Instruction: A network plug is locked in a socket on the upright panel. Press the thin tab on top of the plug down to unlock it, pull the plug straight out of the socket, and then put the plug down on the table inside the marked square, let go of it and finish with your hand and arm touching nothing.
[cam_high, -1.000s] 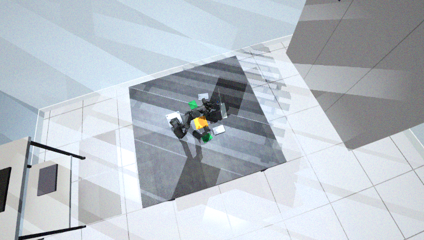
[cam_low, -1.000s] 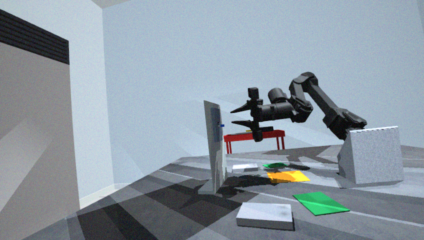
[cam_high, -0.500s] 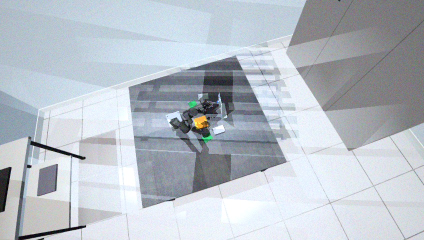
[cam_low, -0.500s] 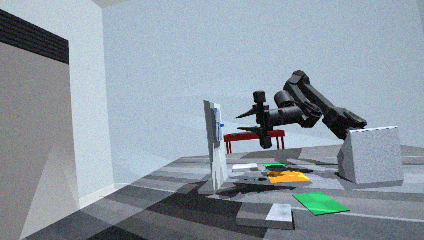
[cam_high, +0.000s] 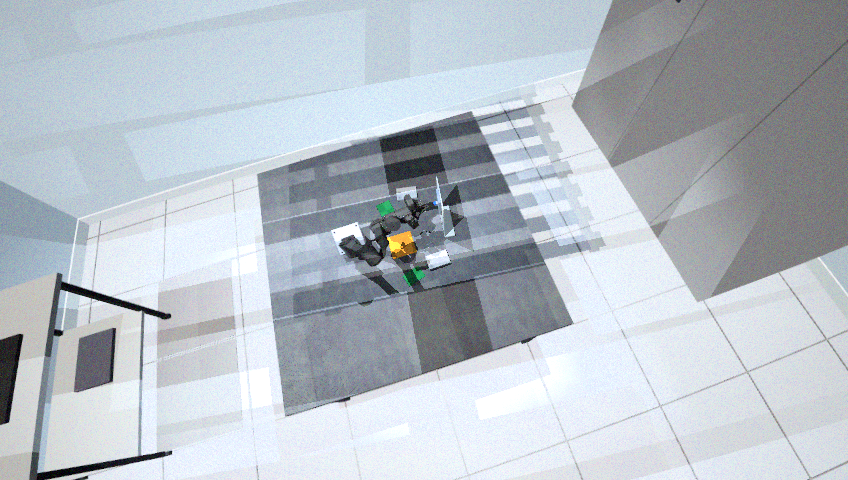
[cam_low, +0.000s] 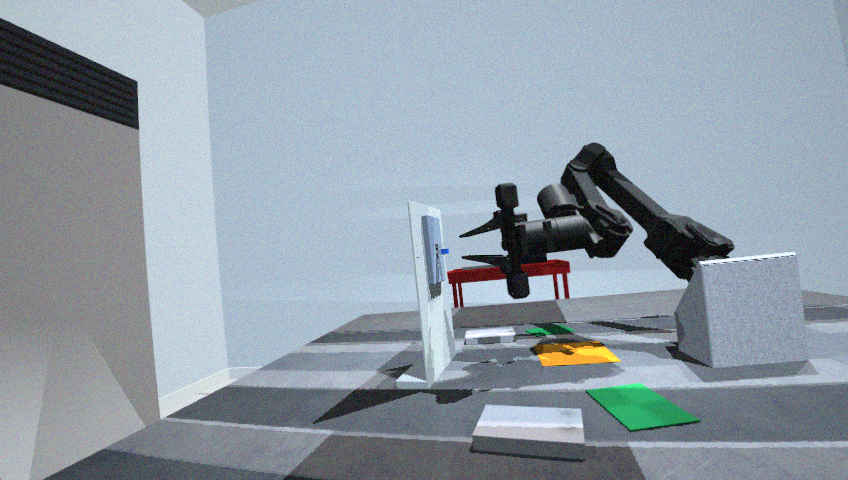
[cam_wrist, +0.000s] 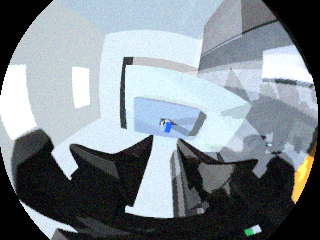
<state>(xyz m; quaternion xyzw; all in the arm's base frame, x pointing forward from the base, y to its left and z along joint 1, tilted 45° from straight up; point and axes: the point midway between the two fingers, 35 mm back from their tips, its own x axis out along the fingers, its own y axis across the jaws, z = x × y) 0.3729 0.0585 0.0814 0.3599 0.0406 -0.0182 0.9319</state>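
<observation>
My gripper tip is 40 mm short of the blue plug and 10 mm to the left of it. Round my gripper tip: orange square (180 mm behind, 50 mm to the right, 210 mm below); upright grey panel (60 mm ahead, 10 mm to the right, 80 mm below).
</observation>
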